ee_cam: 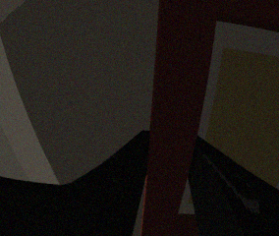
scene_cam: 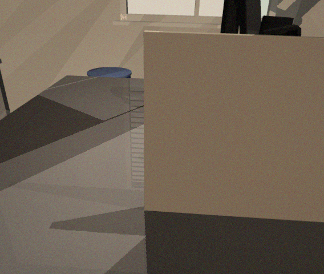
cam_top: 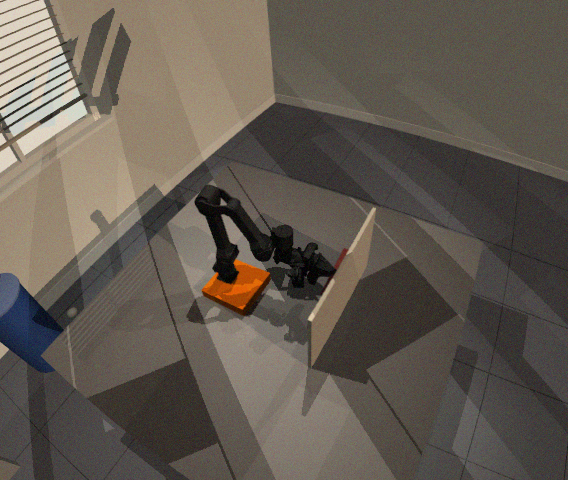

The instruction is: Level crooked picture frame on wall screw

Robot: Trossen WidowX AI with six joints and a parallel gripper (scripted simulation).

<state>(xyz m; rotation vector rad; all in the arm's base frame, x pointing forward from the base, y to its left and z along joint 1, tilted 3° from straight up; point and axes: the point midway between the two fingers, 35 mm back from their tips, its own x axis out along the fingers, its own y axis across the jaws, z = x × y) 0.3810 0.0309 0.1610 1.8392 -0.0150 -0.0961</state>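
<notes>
Now: the picture frame 5 cm below my gripper tip and 2 cm to the left of it. From my gripper tip the other things lie so: beige wall panel: 6 cm below, 2 cm ahead.
</notes>
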